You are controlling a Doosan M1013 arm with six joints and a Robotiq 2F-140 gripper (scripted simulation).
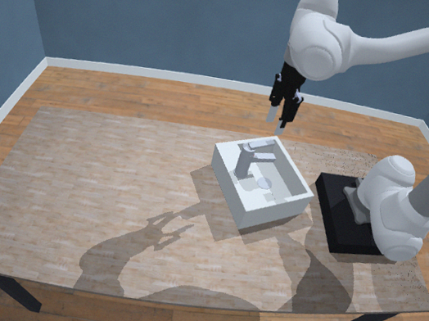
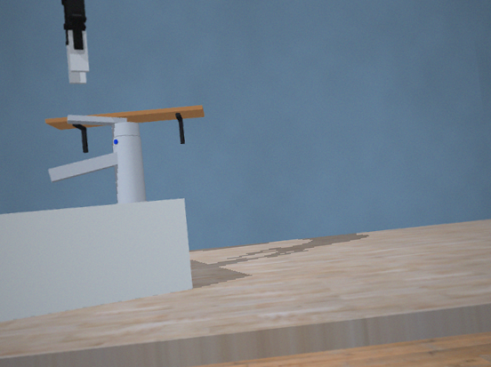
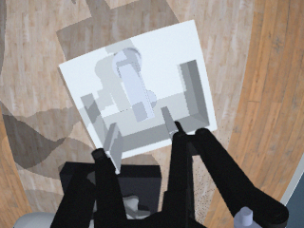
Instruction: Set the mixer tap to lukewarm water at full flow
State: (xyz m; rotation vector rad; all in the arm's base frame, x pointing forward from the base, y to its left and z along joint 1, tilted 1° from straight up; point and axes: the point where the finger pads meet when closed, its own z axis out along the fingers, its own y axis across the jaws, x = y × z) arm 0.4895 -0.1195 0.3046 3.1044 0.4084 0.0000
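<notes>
Now: the lever 20 mm ahead of my hand, 10 mm to the left of it and 100 mm below it. From my hand the other things lie so: white basin (50 mm behind, 10 mm to the right, 340 mm below); grey mixer tap (40 mm ahead, 10 mm to the left, 150 mm below).
</notes>
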